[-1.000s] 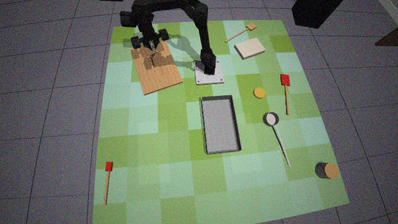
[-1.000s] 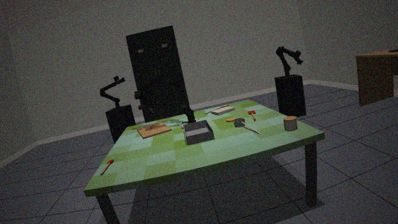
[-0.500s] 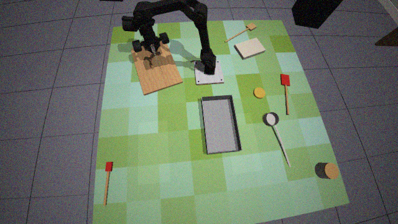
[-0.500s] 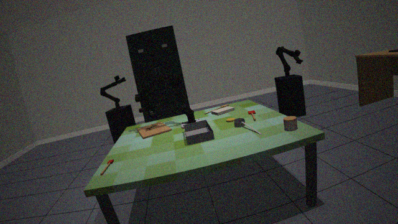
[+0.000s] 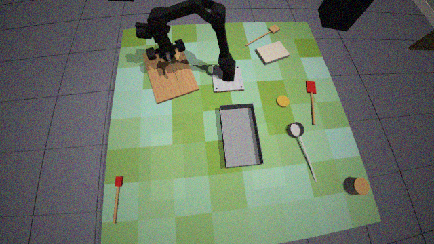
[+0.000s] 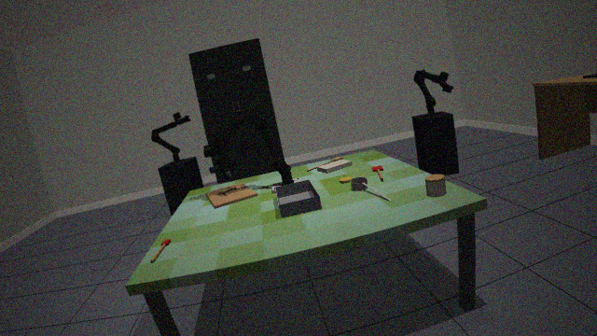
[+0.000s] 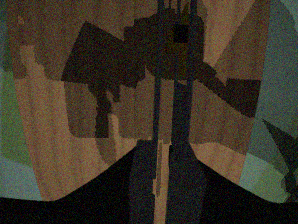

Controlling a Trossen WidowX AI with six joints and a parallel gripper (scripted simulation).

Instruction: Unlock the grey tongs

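Now: gripper tip 10 mm short of the wooden board, 20 mm to the left of it and 70 mm above it. Round my gripper tip: roasting tin: 360 mm ahead, 410 mm to the left, 50 mm below; pale board: 200 mm behind, 590 mm to the left, 70 mm below; yellow disc: 130 mm ahead, 640 mm to the left, 70 mm below.
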